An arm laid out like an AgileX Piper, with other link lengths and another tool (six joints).
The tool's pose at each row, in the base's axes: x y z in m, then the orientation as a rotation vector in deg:
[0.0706 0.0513 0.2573 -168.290 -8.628 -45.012]
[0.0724 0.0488 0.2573 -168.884 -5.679 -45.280]
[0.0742 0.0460 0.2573 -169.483 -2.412 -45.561]
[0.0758 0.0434 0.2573 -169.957 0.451 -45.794]
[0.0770 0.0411 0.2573 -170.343 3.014 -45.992]
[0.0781 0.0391 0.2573 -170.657 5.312 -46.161]
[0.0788 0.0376 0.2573 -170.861 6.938 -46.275]
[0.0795 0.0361 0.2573 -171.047 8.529 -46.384]
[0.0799 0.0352 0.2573 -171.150 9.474 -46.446]
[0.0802 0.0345 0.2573 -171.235 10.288 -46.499]
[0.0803 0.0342 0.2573 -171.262 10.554 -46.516]
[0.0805 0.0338 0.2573 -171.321 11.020 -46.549]
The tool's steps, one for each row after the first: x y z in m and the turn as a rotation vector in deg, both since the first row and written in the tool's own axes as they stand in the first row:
[0.0014 0.0027 0.0006 -1.012 0.138 1.740]
[0.0027 0.0057 0.0011 -2.127 0.289 3.656]
[0.0039 0.0084 0.0016 -3.097 0.422 5.324]
[0.0048 0.0109 0.0019 -3.962 0.540 6.810]
[0.0056 0.0130 0.0022 -4.733 0.645 8.137]
[0.0061 0.0146 0.0024 -5.277 0.719 9.073]
[0.0066 0.0161 0.0026 -5.809 0.791 9.985]
[0.0069 0.0171 0.0027 -6.123 0.834 10.527]
[0.0071 0.0178 0.0027 -6.394 0.871 10.992]
[0.0072 0.0181 0.0027 -6.482 0.883 11.144]
[0.0073 0.0185 0.0028 -6.649 0.903 11.407]

